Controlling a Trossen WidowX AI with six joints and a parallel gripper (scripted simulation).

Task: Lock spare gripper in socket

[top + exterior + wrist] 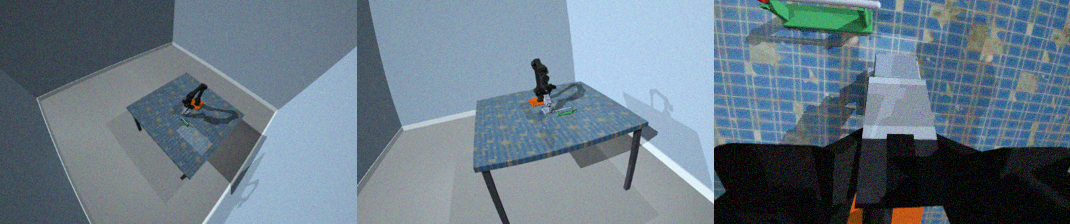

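Right now the spare gripper is 10 mm ahead of my gripper tip. From my gripper tip the other things lie so: green piece 140 mm ahead, 110 mm to the left, 90 mm below; then gripper socket 40 mm ahead, 60 mm below.
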